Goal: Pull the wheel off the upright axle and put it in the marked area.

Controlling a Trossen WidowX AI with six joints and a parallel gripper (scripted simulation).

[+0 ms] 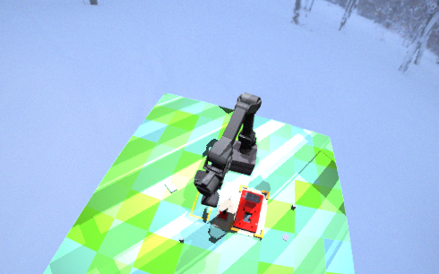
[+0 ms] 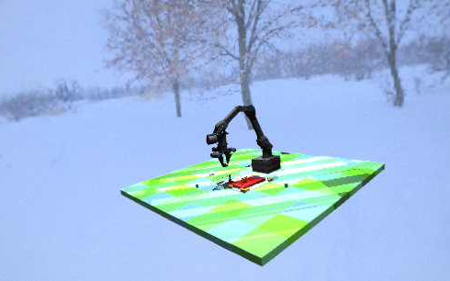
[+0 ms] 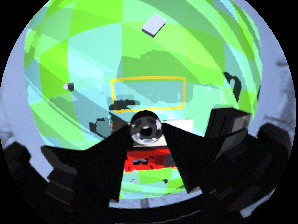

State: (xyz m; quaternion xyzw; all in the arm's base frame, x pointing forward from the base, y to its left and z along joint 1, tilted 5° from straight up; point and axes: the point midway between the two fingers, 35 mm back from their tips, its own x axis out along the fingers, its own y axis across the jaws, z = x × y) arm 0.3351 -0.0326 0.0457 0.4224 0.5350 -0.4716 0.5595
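My gripper tip is 20 mm short of the dark axle stand, 80 mm to the right of it and 70 mm above it. Round my gripper tip: small grey block: 10 mm ahead, 210 mm to the right, 100 mm below; wheel: right at my gripper tip.
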